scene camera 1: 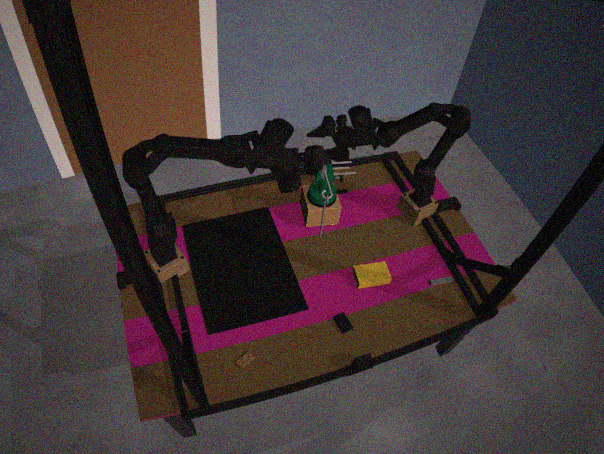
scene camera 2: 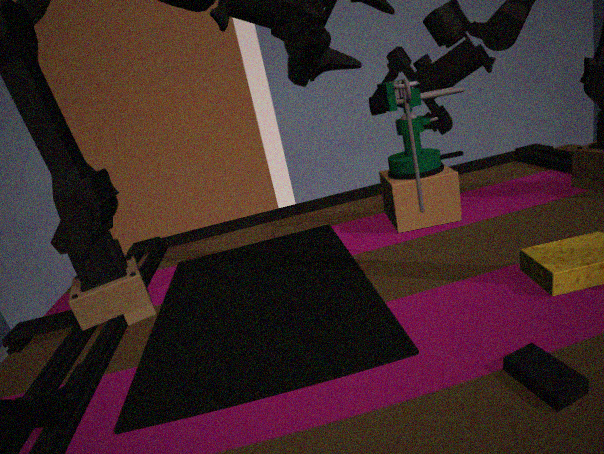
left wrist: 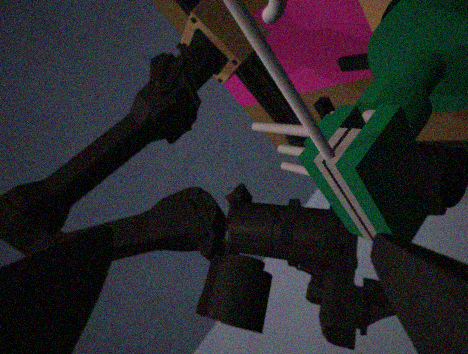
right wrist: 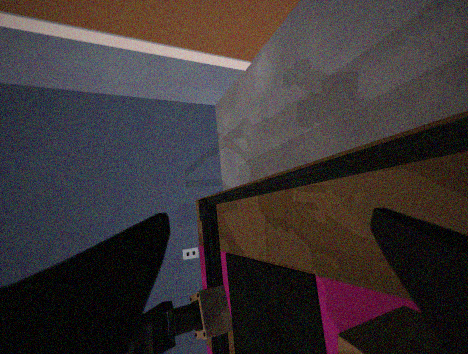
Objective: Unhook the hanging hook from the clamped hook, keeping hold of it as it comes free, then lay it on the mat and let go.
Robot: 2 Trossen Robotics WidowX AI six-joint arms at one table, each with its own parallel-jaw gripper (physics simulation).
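The clamped hook stands in the jaws of a green vise. The hanging hook hangs from its curled end, its rod pointing down in front of the wooden block. The hanging hook cannot be made out in the left wrist view. The black mat lies left of the vise. My left gripper is open and empty, above and left of the vise in scene camera 2. My right gripper is open and empty, behind the vise.
The vise stands on a wooden block. Three pale rods stick out beside its jaws. A yellow block, a small black block, a small wooden piece and a grey piece lie nearer the front.
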